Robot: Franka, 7 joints.
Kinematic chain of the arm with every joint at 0, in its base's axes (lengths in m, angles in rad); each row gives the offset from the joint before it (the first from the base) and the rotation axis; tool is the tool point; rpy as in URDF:
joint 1: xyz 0 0 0.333 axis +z
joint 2: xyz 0 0 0 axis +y
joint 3: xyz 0 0 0.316 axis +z
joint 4: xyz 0.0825 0 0 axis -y
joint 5: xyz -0.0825 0 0.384 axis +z
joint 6: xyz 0 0 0 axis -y
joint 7: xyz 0.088 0 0 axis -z
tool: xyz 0 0 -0.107 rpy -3.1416 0 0
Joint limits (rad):
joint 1: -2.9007..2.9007
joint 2: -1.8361..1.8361
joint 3: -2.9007..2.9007
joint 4: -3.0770..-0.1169
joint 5: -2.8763..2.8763
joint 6: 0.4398..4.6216
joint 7: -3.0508..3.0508
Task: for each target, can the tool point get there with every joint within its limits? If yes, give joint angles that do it. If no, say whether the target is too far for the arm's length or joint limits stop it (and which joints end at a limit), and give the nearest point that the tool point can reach.
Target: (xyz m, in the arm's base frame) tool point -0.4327 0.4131 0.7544
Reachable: yes | joints 0.1077 -1.1017 1.4010 -1.2475 -1.5463 1.3855 -1.0089
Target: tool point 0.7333 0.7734 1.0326
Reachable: no: too far | nearest point 0.4935 0.5204 0.8038 | short by 0.417 m
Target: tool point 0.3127 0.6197 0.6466
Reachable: yes | joints 0.9335 1.2565 1.7610 -0.6074 -0.4716 4.0354 2.1720
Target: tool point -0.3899 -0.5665 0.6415
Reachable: yes | joints -2.0225 0.5929 0.0673 -0.9301 -1.5232 1.2403 -0.5834
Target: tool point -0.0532 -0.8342 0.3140
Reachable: yes | joints -1.3837 1.1228 -0.5141 -0.8561 -0.2472 2.4621 -0.3532
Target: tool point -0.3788 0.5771 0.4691
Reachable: yes | joints -1.8488 -0.8583 -1.7879 -1.7137 0.6549 3.5430 -2.2349
